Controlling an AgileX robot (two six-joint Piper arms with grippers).
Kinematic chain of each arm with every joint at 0, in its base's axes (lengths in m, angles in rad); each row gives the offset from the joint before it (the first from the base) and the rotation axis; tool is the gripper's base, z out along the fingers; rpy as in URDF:
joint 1: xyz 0 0 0.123 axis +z
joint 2: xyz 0 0 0 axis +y
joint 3: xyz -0.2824 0 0.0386 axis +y
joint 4: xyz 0.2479 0 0.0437 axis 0.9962 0 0.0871
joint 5: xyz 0 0 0 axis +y
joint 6: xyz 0.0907 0 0.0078 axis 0.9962 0 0.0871
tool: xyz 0 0 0 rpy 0 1.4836 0
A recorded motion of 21 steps. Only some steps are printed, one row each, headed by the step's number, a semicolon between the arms.
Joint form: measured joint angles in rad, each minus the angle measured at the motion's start. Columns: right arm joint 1, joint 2, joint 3, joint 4, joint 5, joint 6; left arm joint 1, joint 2, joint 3, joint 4, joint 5, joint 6.
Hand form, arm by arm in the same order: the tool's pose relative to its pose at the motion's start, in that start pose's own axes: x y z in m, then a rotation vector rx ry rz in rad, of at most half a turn. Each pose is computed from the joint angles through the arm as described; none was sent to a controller.
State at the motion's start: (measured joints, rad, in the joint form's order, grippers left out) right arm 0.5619 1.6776 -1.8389 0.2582 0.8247 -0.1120; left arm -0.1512 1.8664 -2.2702 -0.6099 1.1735 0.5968
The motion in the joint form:
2: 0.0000 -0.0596 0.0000 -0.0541 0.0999 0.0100; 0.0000 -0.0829 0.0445 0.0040 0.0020 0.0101
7: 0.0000 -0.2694 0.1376 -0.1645 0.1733 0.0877; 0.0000 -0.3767 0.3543 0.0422 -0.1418 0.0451
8: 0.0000 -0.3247 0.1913 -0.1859 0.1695 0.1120; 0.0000 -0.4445 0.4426 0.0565 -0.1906 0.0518
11: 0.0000 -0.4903 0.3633 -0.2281 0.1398 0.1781; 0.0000 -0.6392 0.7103 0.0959 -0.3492 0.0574
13: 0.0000 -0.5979 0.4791 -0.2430 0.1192 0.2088; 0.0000 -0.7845 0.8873 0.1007 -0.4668 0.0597
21: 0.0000 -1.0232 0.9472 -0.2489 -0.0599 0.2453; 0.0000 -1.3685 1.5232 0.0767 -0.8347 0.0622
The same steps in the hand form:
2: 0.0011 0.0028 -0.0276 0.0281 0.0451 -0.0352; -0.0065 -0.0154 -0.0273 -0.0128 -0.0270 0.0319
7: 0.0200 0.0067 -0.0951 0.1123 0.0507 -0.0312; 0.0053 -0.0537 -0.0904 -0.1193 -0.1120 0.0752
8: 0.0285 0.0070 -0.1082 0.1305 0.0446 -0.0194; 0.0137 -0.0606 -0.1005 -0.1522 -0.1273 0.0793
11: 0.0587 0.0082 -0.1419 0.1656 0.0170 0.0210; 0.0464 -0.0788 -0.1242 -0.2513 -0.1747 0.0770
13: 0.0820 0.0089 -0.1600 0.1771 0.0020 0.0420; 0.0711 -0.0948 -0.1431 -0.3148 -0.2402 0.0742
21: 0.1845 0.0098 -0.2026 0.1689 -0.1367 0.0627; 0.1967 -0.1538 -0.1923 -0.5071 -0.5015 0.0578

